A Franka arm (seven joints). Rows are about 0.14 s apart.
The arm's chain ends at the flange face. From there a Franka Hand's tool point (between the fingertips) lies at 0.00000 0.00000 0.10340 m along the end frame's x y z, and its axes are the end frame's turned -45 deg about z.
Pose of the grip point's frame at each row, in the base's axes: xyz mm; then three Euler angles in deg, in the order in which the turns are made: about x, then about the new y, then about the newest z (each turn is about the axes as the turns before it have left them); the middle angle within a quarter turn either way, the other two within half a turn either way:
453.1 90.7 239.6 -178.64 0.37 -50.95
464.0 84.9 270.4 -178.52 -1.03 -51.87
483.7 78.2 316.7 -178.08 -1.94 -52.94
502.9 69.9 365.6 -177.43 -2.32 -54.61
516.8 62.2 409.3 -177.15 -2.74 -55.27
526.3 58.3 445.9 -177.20 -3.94 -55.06
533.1 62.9 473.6 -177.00 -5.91 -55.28
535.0 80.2 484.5 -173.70 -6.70 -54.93
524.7 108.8 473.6 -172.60 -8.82 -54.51
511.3 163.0 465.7 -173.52 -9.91 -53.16
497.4 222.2 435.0 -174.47 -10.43 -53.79
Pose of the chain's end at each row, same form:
452.4 88.2 343.0 -178.64 0.37 -5.95
465.9 82.2 373.7 -178.52 -1.03 -6.87
487.2 74.7 420.0 -178.08 -1.94 -7.94
507.1 65.3 468.8 -177.43 -2.32 -9.61
521.7 57.1 512.5 -177.15 -2.74 -10.27
533.4 53.3 548.9 -177.20 -3.94 -10.06
543.7 57.5 576.3 -177.00 -5.91 -10.28
547.1 68.9 586.6 -173.70 -6.70 -9.93
540.6 95.6 574.9 -172.60 -8.82 -9.51
529.1 151.5 566.9 -173.52 -9.91 -8.16
516.1 212.4 536.2 -174.47 -10.43 -8.79

